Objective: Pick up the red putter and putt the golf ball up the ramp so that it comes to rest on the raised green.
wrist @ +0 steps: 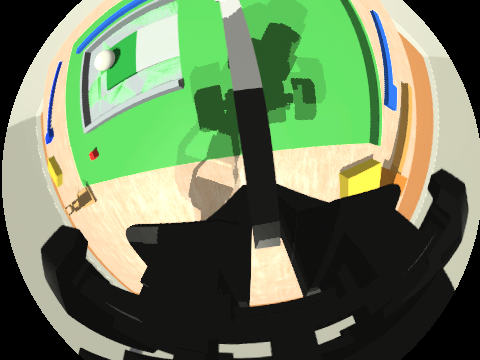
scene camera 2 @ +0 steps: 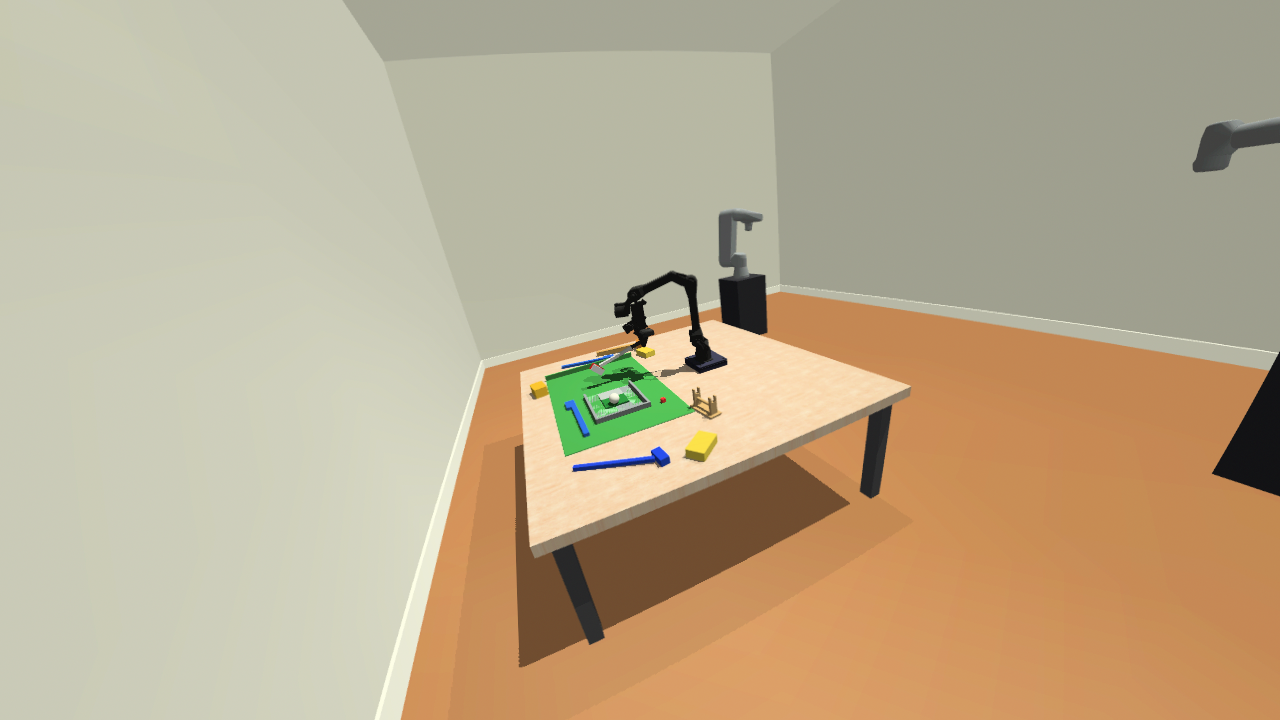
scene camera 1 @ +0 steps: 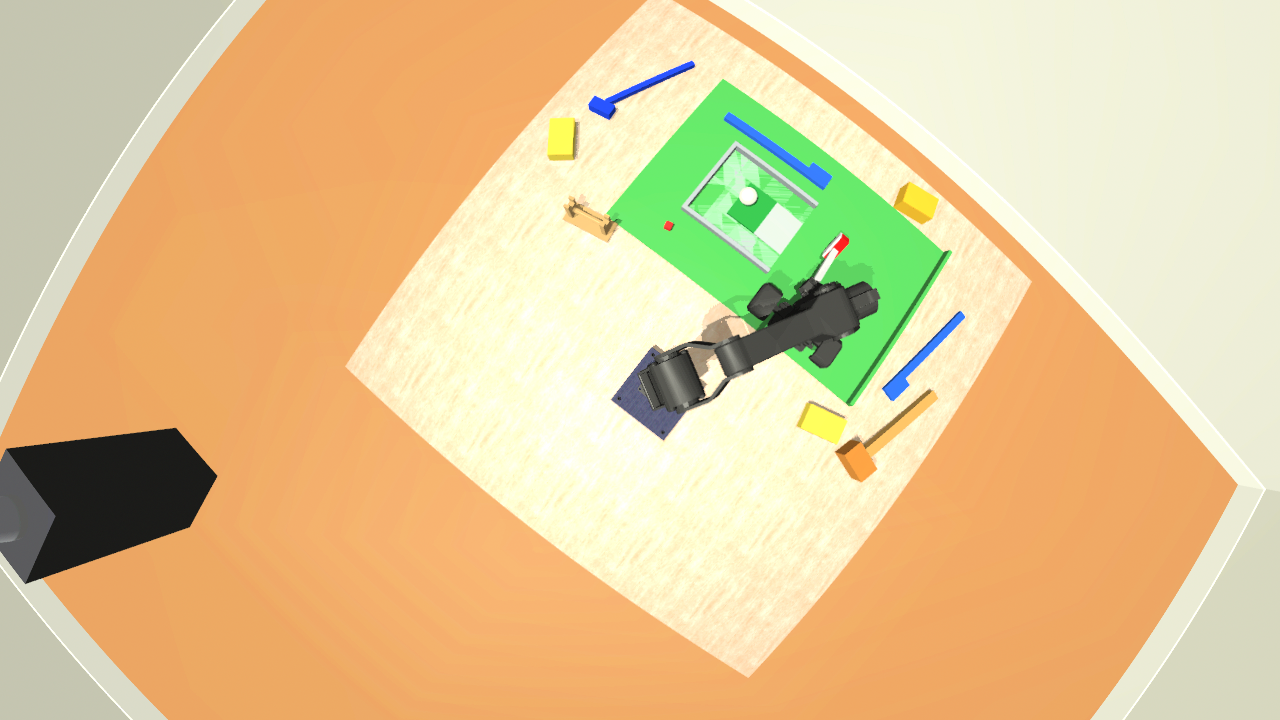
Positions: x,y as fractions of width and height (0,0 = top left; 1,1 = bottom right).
Scene:
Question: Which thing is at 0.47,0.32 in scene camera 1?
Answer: A wooden stand.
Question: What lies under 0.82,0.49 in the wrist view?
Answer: An orange mallet.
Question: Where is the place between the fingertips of my gripper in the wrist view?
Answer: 0.54,0.52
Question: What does my gripper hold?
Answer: A red putter.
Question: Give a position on an orange mallet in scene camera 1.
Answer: At 0.67,0.64

